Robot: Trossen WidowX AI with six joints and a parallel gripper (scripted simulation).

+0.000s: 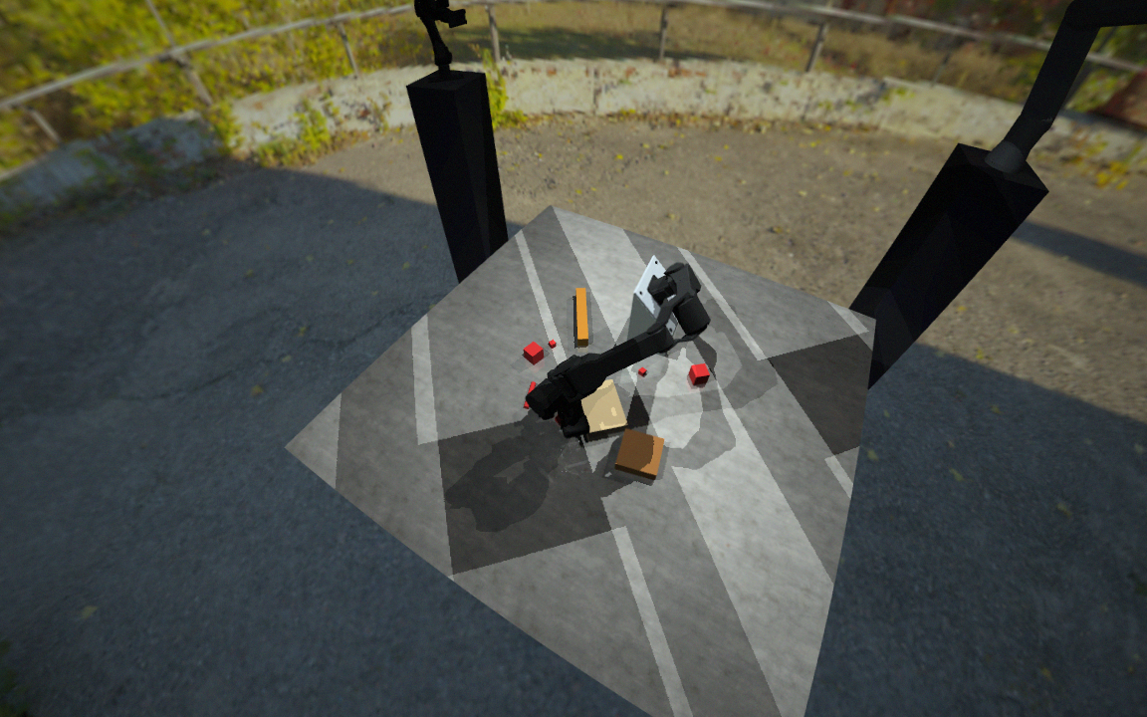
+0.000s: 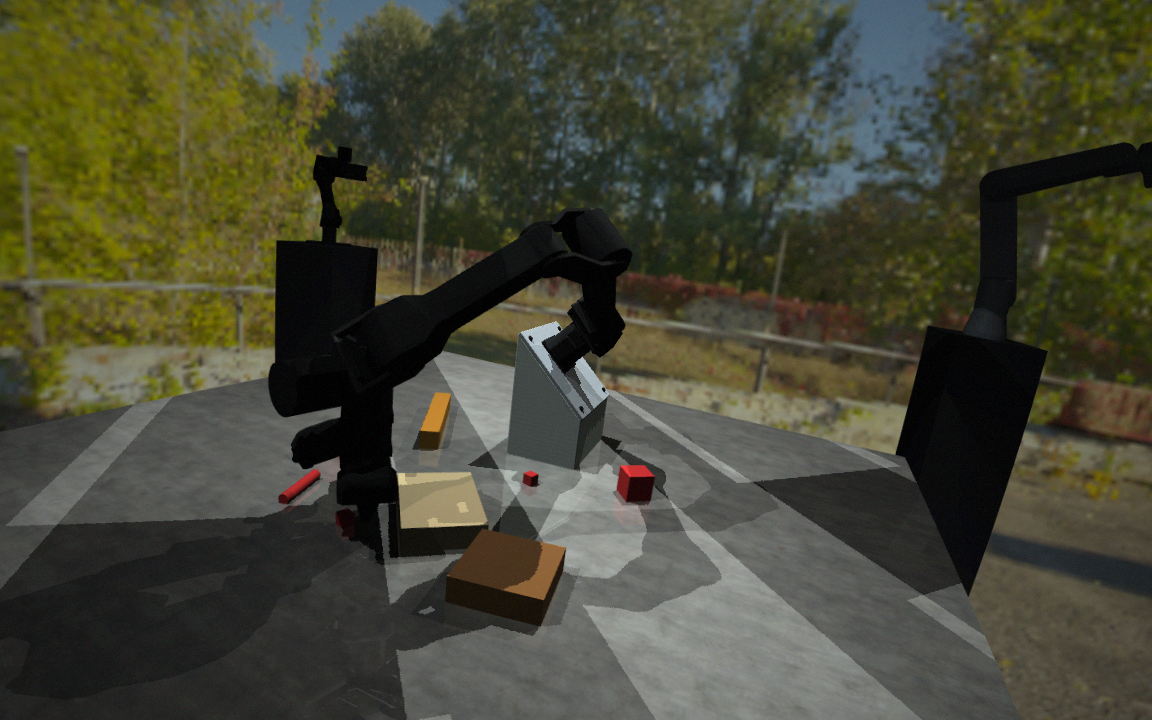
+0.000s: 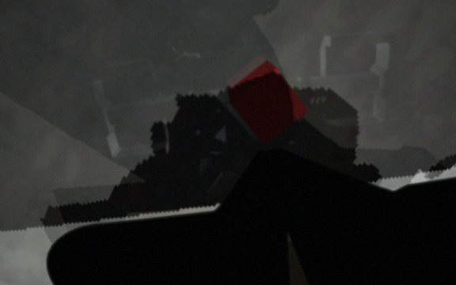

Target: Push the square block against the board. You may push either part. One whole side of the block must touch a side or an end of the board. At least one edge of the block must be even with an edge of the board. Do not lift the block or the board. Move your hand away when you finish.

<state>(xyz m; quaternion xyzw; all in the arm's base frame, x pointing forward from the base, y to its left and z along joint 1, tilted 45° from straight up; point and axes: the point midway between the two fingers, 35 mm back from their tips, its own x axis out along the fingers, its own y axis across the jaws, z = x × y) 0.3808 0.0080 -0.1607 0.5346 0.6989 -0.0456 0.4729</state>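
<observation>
Right now the tan board is 50 mm behind my gripper tip, 70 mm to the left of it and 10 mm above it. Also, from my gripper tip: orange bar (340 mm behind, 100 mm to the right, 10 mm above); brown square block (30 mm ahead, 200 mm to the left, 10 mm above); red rod (20 mm behind, 120 mm to the right).
</observation>
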